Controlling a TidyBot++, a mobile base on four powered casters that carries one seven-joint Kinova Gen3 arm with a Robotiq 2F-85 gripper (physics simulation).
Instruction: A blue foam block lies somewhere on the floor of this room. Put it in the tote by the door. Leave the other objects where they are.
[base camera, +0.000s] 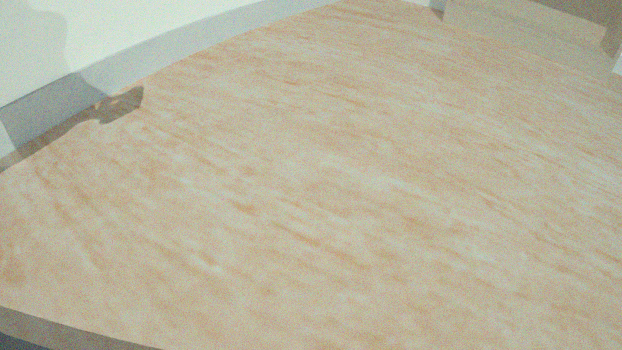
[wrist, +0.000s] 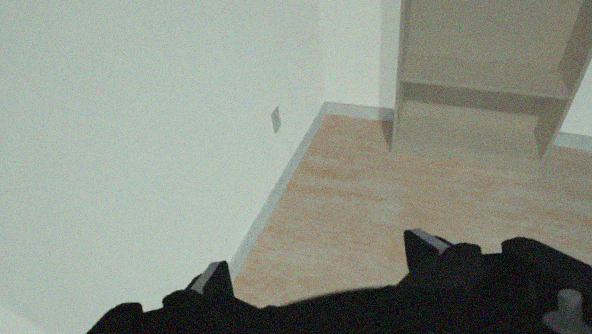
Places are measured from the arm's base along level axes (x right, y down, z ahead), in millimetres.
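Where they show: gripper, fingertip midpoint: (wrist: 318, 266).
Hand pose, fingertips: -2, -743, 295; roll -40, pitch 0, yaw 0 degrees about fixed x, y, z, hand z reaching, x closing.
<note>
After its pixels a point has its place, as x, y, z.
My gripper (wrist: 318, 266) {-2, -743, 295} is open, with its two fingertips wide apart at the bottom of the wrist view and no object between them. Behind the fingers show the wood-look floor and the foot of a pale wall. The blue foam block and the tote do not show in the base camera view or the wrist view.
A beige shelf unit (wrist: 398, 100) {567, 46, 1617} stands against the far wall, right of the room corner; its lower part (base camera: 520, 30) {865, 319, 1459} shows at the top right of the base view. A white wall (wrist: 150, 125) {-372, -436, 967} with a grey baseboard (base camera: 165, 47) {-396, 344, 894} runs along the left. A small plate (wrist: 276, 120) {-62, -4, 1535} is on that wall.
</note>
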